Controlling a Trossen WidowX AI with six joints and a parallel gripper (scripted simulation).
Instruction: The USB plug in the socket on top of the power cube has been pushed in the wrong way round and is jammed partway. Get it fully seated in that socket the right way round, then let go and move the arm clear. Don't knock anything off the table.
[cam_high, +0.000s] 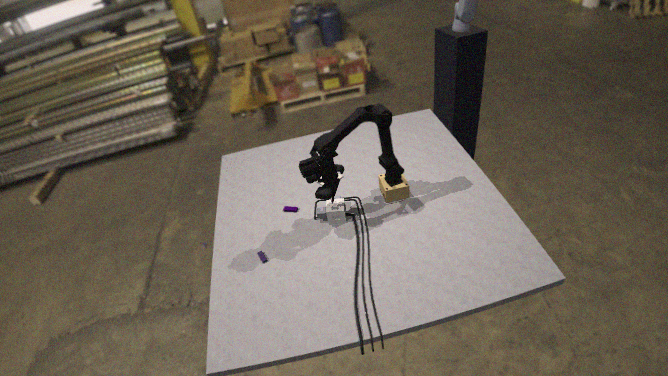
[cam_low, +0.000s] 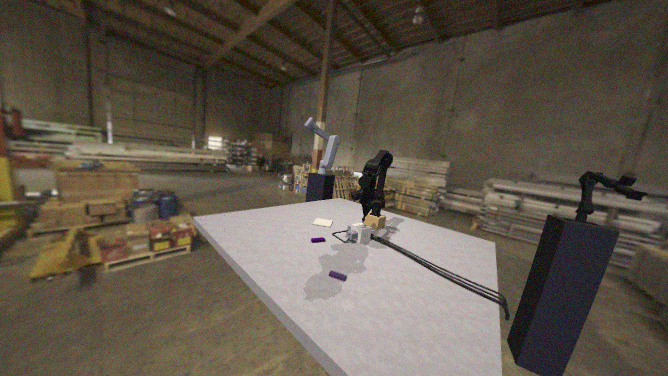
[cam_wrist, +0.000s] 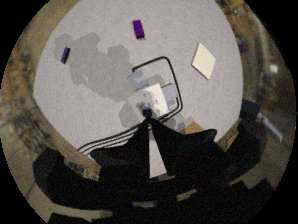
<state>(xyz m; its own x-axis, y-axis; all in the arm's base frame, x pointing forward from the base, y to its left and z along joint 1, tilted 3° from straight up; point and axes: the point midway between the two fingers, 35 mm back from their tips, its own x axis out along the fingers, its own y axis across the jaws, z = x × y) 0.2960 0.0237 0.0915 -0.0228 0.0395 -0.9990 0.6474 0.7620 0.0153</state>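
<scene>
My gripper tip is 20 mm above the USB plug. Round my gripper tip: white card (60 mm behind, 280 mm to the right, 130 mm below).
</scene>
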